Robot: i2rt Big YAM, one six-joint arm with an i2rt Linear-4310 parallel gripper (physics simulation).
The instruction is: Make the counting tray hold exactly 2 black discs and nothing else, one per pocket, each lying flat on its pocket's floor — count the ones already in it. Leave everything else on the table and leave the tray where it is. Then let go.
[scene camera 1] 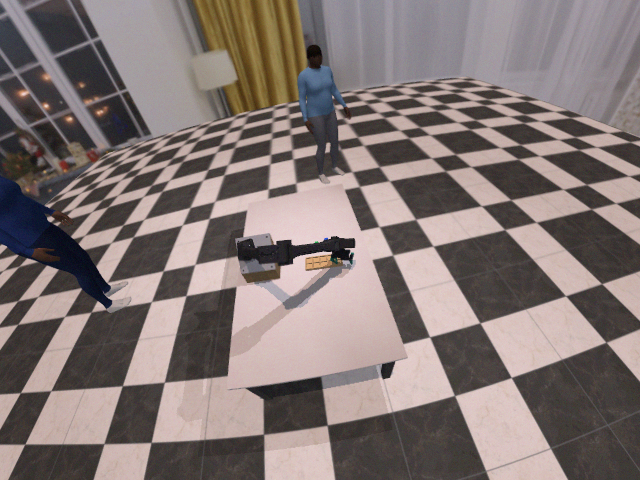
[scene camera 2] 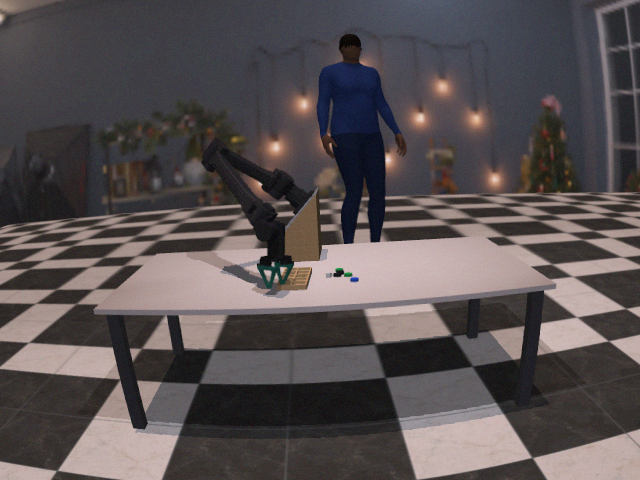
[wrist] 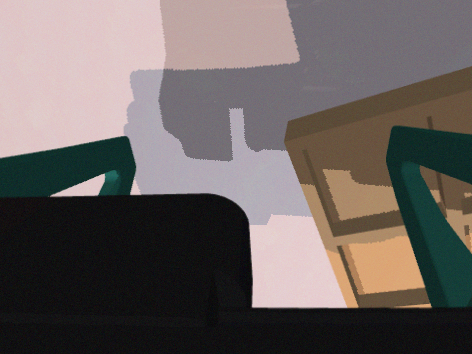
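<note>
The tan counting tray (scene camera 1: pixel 316 262) (scene camera 2: pixel 308 280) (wrist: pixel 340 270) lies on the table in front of the arm. The pocket floors that show in the wrist view are bare; the other pockets are partly hidden by a finger or out of that view. My gripper (scene camera 1: pixel 343 258) (scene camera 2: pixel 276 285) (wrist: pixel 256 147) is open and empty, with green fingers pointing down at the tray's end farthest from the arm's base. In the wrist view one finger is over the tray and the other over the table. Dark black discs (scene camera 2: pixel 338 274) lie in a small cluster right of the tray; their number is unclear.
Near the black discs are green discs (scene camera 2: pixel 339 270) (scene camera 2: pixel 347 274), a blue disc (scene camera 1: pixel 326 239) (scene camera 2: pixel 354 279) and a small whitish piece (scene camera 2: pixel 328 274). The arm's wedge-shaped base block (scene camera 1: pixel 262 276) (scene camera 2: pixel 303 235) stands at the table's far side in scene camera 2. Two people stand off the table.
</note>
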